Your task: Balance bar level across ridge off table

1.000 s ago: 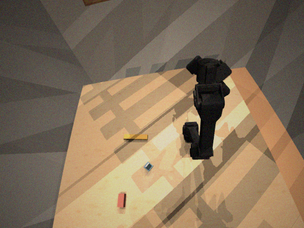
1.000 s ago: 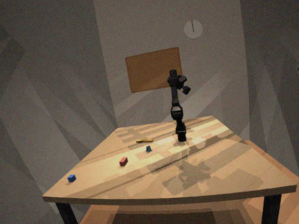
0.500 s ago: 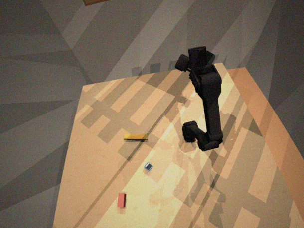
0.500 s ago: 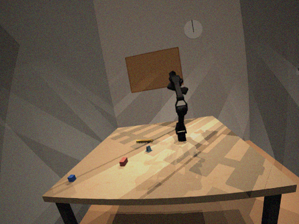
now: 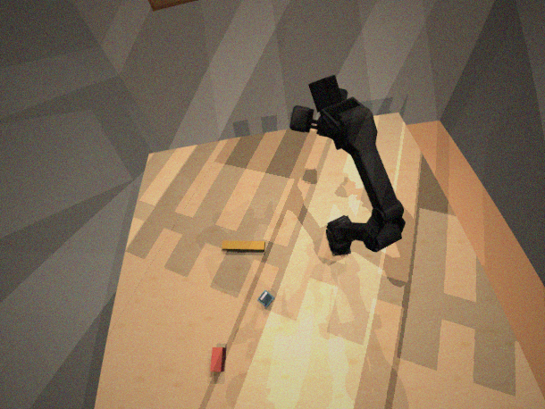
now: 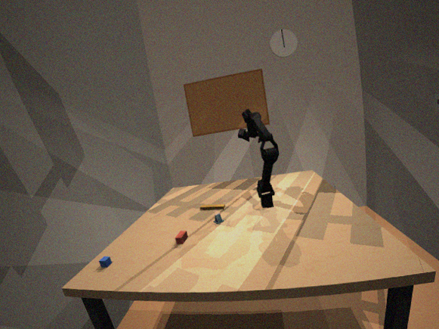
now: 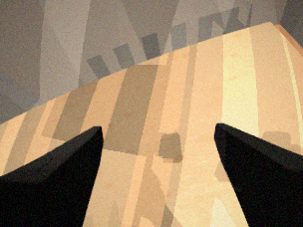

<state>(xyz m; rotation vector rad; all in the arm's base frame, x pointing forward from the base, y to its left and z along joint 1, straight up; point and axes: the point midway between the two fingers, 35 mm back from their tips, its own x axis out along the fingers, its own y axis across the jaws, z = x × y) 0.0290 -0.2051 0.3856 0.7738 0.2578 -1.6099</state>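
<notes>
My gripper tip is 320 mm short of the yellow bar, 180 mm to the right of it and 360 mm above it. Also, from my gripper tip: red block 410 mm ahead, 550 mm to the left, 350 mm below; small blue cube 710 mm ahead, 730 mm to the left, 350 mm below.
</notes>
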